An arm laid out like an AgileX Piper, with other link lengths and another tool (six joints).
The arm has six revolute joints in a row. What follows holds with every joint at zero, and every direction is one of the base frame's. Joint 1 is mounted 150.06 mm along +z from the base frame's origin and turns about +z. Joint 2 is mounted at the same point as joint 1 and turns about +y. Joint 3 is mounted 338.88 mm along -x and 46.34 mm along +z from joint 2 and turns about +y. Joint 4 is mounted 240.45 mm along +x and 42.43 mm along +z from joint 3 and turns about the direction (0.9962, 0, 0.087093). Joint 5 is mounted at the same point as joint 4 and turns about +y. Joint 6 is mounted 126.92 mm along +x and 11.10 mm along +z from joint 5 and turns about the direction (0.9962, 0, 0.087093). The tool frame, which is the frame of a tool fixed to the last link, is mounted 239.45 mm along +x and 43.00 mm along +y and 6.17 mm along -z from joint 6; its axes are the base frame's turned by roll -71.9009, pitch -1.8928 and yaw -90.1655 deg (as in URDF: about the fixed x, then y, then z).
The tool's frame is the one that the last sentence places.
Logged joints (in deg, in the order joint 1, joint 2, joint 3, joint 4, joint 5, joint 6), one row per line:
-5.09, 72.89, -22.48, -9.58, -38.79, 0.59
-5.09, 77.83, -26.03, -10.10, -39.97, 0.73
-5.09, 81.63, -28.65, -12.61, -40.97, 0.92
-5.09, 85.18, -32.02, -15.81, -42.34, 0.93
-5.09, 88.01, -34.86, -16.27, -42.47, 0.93
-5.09, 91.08, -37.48, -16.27, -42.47, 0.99
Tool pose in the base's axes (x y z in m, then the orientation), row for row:
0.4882, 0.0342, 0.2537, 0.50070, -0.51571, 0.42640, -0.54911
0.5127, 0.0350, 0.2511, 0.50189, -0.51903, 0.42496, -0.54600
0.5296, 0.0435, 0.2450, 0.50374, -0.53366, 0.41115, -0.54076
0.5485, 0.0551, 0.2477, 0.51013, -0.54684, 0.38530, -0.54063
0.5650, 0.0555, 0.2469, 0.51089, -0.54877, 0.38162, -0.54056
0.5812, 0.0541, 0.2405, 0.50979, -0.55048, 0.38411, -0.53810
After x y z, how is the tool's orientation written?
As a quaternion, w x y z.
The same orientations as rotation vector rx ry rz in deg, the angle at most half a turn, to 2 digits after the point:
-71.44, 59.07, -76.06
-71.86, 58.84, -75.59
-73.83, 56.88, -74.81
-75.44, 53.15, -74.58
-75.68, 52.63, -74.55
-75.95, 53.00, -74.24

